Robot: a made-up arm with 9 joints. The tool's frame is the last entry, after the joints.
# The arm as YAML. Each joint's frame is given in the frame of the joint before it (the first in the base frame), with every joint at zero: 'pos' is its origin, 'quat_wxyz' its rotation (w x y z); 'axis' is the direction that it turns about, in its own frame. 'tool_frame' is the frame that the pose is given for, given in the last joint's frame.
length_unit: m
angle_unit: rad
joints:
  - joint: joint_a
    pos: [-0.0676, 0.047, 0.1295]
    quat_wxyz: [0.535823, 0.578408, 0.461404, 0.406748]
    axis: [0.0, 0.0, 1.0]
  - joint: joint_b
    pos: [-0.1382, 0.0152, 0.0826]
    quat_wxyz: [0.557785, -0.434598, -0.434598, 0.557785]
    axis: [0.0, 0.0, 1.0]
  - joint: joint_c
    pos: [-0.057, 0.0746, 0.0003]
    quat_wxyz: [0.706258, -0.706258, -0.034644, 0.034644]
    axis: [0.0, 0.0, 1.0]
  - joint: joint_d
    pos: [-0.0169, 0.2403, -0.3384]
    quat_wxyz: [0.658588, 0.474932, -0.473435, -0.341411]
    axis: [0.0, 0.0, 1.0]
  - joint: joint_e
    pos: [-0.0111, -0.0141, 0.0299]
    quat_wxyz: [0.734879, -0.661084, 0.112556, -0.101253]
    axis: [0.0, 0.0, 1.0]
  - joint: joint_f
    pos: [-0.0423, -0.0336, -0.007]
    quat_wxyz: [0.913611, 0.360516, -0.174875, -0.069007]
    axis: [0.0, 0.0, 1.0]
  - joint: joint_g
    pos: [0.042, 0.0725, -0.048]
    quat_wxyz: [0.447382, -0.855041, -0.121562, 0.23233]
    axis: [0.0, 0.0, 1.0]
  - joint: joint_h
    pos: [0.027, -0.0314, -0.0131]
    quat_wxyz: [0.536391, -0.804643, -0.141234, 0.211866]
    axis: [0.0, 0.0, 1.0]
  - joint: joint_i
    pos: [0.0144, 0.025, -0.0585]
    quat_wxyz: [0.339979, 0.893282, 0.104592, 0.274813]
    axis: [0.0, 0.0, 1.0]
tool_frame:
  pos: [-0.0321, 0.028, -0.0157]
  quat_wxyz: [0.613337, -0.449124, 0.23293, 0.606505]
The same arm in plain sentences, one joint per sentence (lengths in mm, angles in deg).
The arm has nine revolute joints in a row. What follows holds with every joint at zero, and every direction is one of the base frame's. The first joint sits 67.6 mm along -x and 47 mm along +y and 129.5 mm along +z from the base frame's origin and rotates about the direction (0.964995, -0.244499, -0.094899). The second joint sits 47.6 mm along +x and 154.2 mm along -y and 10.6 mm along +z from the first joint and rotates about -y. The third joint sits 79.8 mm along -x and 0.3 mm along -y and 49.4 mm along -z from the second joint and rotates about -x. The fourth joint sits 338.4 mm along +x and 240.3 mm along +y and 16.9 mm along -z from the third joint and rotates about the direction (-0.100599, -0.302297, -0.94789). The fifth joint sits 13.7 mm along +x and 3.5 mm along -y and 31.9 mm along -z from the fourth joint and rotates about -x. The sixth joint sits 7 mm along +x and 28.7 mm along +y and 45.8 mm along -z from the fifth joint and rotates about the direction (-0.678894, 0.136199, -0.721494). The seventh joint sits 28.3 mm along -x and 29.2 mm along -y and 87.6 mm along +z from the sixth joint and rotates about the direction (-0.0135, 0.591787, 0.805982). The eighth joint sits 38.2 mm along -x and 20.6 mm along -y and 1.8 mm along -z from the seventh joint and rotates about the direction (0.923307, -0.0225, -0.383403). The ninth joint sits 60.6 mm along -x and 22.8 mm along -y and 8 mm along +z from the eighth joint and rotates about the direction (-0.29041, -0.240708, 0.926132). The tool frame, which is the frame that the pose is given for, sits 16.8 mm along +x and 42.2 mm along +y and 0.7 mm along -z from the ninth joint; its axes are the base frame's turned by roll -13.4, pitch 36.58 and yaw 16.56 deg (as in URDF: about the fixed x, then y, then z).
